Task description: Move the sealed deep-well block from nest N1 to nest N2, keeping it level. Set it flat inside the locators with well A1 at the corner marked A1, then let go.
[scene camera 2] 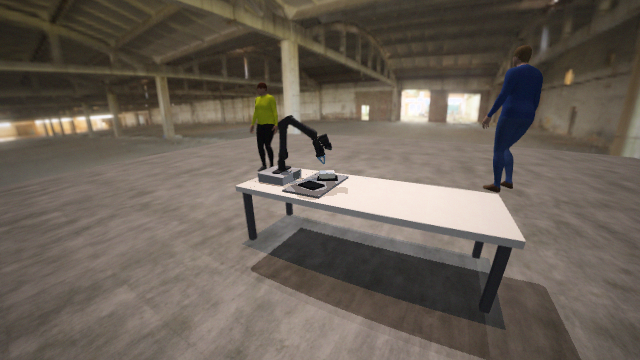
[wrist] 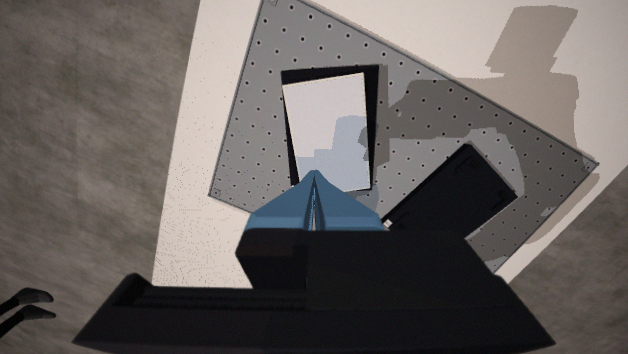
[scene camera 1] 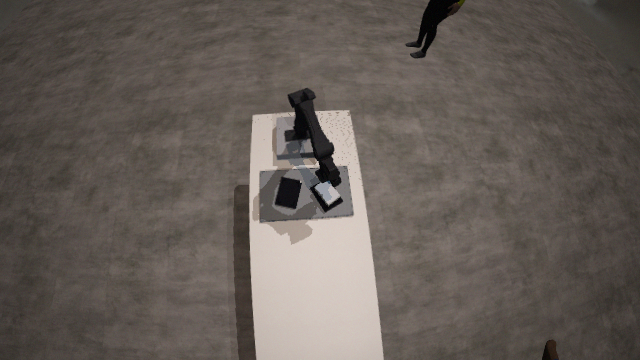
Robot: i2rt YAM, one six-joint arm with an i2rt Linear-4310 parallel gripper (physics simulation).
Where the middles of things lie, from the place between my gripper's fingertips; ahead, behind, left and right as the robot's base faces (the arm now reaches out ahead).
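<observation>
Here is the deep-well block (wrist: 327, 117), 8 cm below my hand and 2 cm ahead of it. The dark nest (wrist: 371, 72) is 11 cm below my hand, 3 cm ahead of it and 1 cm to the right of it, while the grey perforated plate (scene camera 1: 308, 206) is 13 cm below my hand and 12 cm to the right of it.
</observation>
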